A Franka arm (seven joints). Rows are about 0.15 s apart.
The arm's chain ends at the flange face. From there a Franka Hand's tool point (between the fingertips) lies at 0.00 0.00 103.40 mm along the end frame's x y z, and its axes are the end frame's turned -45 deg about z.
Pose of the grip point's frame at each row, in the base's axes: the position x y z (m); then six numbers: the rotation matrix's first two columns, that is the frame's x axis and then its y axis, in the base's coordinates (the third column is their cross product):
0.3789, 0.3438, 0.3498, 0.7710, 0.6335, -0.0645, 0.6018, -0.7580, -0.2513
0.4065, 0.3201, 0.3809, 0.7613, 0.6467, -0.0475, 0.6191, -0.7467, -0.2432
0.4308, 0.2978, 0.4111, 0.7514, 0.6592, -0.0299, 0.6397, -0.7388, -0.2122
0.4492, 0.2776, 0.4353, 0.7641, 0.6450, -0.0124, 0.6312, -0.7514, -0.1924
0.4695, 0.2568, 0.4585, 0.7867, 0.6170, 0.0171, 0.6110, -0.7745, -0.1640
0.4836, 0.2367, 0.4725, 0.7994, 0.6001, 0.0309, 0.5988, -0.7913, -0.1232
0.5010, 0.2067, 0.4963, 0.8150, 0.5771, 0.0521, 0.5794, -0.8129, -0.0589
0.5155, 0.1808, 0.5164, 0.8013, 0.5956, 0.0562, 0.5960, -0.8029, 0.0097
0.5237, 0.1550, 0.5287, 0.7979, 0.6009, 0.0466, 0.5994, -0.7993, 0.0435
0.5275, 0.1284, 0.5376, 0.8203, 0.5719, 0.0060, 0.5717, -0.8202, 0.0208
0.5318, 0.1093, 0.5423, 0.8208, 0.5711, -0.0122, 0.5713, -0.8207, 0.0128
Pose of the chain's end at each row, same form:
0.4004, 0.3278, 0.4496, 0.9707, -0.0880, -0.2233, -0.1196, -0.9839, -0.1321
0.4264, 0.3040, 0.4811, 0.9761, -0.0707, -0.2056, -0.1006, -0.9853, -0.1384
0.4475, 0.2833, 0.5121, 0.9837, -0.0563, -0.1712, -0.0790, -0.9885, -0.1289
0.4630, 0.2632, 0.5368, 0.9866, -0.0752, -0.1448, -0.0940, -0.9874, -0.1273
0.4786, 0.2424, 0.5605, 0.9883, -0.1114, -0.1039, -0.1242, -0.9839, -0.1281
0.4887, 0.2246, 0.5751, 0.9887, -0.1352, -0.0653, -0.1418, -0.9839, -0.1090
0.5001, 0.1986, 0.5994, 0.9860, -0.1667, -0.0048, -0.1666, -0.9829, -0.0785
0.5102, 0.1781, 0.6196, 0.9880, -0.1466, 0.0466, -0.1452, -0.9889, -0.0329
0.5171, 0.1557, 0.6319, 0.9880, -0.1403, 0.0637, -0.1404, -0.9901, -0.0022
0.5258, 0.1298, 0.6410, 0.9843, -0.1756, 0.0190, -0.1758, -0.9844, 0.0105
0.5321, 0.1111, 0.6457, 0.9844, -0.1765, 0.0004, -0.1764, -0.9842, 0.0177

